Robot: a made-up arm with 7 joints. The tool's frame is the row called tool. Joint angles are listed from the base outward.
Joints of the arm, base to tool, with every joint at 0 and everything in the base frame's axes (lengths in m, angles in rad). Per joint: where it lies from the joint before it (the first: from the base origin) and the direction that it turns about. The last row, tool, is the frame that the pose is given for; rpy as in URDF.
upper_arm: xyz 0.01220 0.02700 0.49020 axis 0 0 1
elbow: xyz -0.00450 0.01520 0.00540 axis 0 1 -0.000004
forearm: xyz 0.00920 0.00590 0.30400 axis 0 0 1
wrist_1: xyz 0.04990 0.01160 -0.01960 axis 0 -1 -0.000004
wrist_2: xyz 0.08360 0.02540 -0.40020 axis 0 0.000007 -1
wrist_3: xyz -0.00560 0.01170 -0.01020 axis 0 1 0.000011
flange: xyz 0.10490 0.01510 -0.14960 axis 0 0.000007 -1
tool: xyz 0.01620 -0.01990 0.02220 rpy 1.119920 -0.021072 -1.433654
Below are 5 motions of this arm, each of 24 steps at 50 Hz.
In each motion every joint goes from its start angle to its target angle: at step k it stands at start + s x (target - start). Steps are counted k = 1, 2, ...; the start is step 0. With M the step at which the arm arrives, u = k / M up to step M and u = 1 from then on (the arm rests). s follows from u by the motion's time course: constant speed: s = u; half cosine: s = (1 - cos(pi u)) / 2; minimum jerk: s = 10 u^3 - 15 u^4 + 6 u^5.
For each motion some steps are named. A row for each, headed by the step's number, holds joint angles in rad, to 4 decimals.
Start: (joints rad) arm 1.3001 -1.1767 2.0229 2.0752 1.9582 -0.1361 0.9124
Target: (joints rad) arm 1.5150 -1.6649 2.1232 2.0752 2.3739 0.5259 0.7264
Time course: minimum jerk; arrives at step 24
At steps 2, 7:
2: 1.3012 -1.1792 2.0234 2.0752 1.9603 -0.1327 0.9115
7: 1.3328 -1.2510 2.0382 2.0752 2.0215 -0.0353 0.8841

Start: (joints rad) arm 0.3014 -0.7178 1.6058 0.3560 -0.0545 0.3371 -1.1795
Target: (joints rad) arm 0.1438 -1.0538 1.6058 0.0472 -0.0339 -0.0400 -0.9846
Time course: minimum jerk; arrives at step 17
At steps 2, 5, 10, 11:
2: 0.2993 -0.7224 1.6058 0.3518 -0.0542 0.3320 -1.1769
5: 0.2769 -0.7700 1.6058 0.3080 -0.0513 0.2785 -1.1492
10: 0.1971 -0.9402 1.6058 0.1516 -0.0409 0.0874 -1.0505
11: 0.1816 -0.9732 1.6058 0.1212 -0.0388 0.0504 -1.0313

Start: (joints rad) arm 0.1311 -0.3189 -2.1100 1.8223 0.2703 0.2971 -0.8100
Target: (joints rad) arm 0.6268 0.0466 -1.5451 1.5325 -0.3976 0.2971 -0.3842
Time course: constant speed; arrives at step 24
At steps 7, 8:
7: 0.2757 -0.2123 -1.9452 1.7378 0.0755 0.2971 -0.6858
8: 0.2963 -0.1971 -1.9217 1.7257 0.0477 0.2971 -0.6681

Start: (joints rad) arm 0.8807 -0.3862 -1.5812 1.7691 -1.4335 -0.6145 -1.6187
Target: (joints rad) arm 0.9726 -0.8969 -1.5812 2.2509 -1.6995 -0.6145 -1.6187
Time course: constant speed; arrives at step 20
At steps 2, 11, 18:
2: 0.8899 -0.4373 -1.5812 1.8173 -1.4601 -0.6145 -1.6187
11: 0.9312 -0.6671 -1.5812 2.0341 -1.5798 -0.6145 -1.6187
18: 0.9634 -0.8458 -1.5812 2.2027 -1.6729 -0.6145 -1.6187

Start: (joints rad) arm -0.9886 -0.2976 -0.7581 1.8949 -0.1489 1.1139 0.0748
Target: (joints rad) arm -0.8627 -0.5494 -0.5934 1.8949 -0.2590 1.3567 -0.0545
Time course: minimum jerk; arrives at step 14
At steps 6, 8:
6: -0.9423 -0.3902 -0.6975 1.8949 -0.1894 1.2032 0.0272
8: -0.9090 -0.4568 -0.6540 1.8949 -0.2185 1.2674 -0.0069

